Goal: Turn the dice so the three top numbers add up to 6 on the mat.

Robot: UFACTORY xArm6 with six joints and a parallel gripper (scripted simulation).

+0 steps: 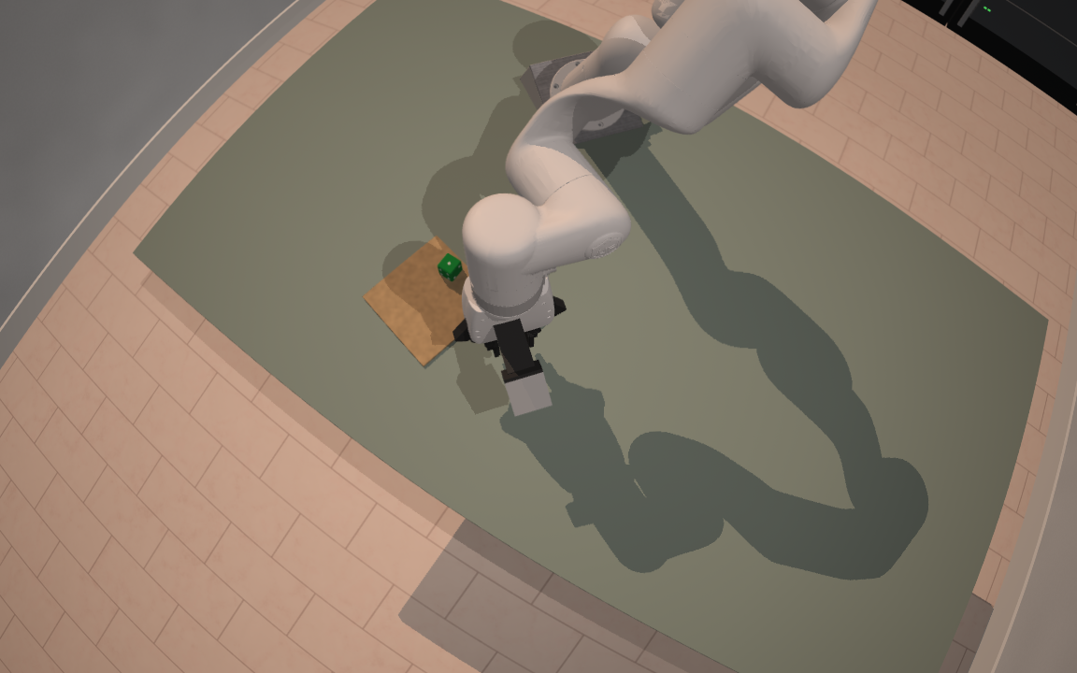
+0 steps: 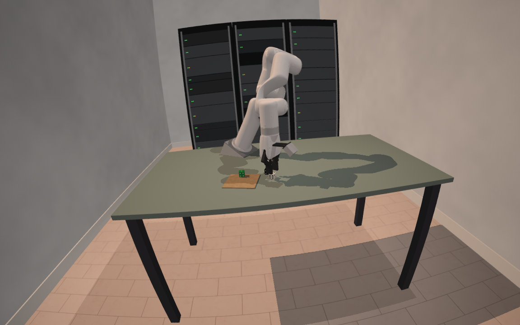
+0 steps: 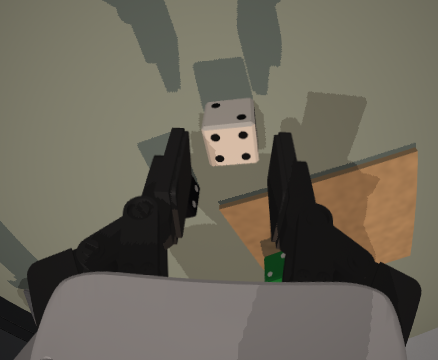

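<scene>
The white die is 4 cm below my hand. Round my hand: black die (6 cm behind, 4 cm below, 2 cm to the right); brown mat (13 cm to the right, 5 cm below, 2 cm ahead); green die (14 cm to the right, 3 cm below, 3 cm behind).
</scene>
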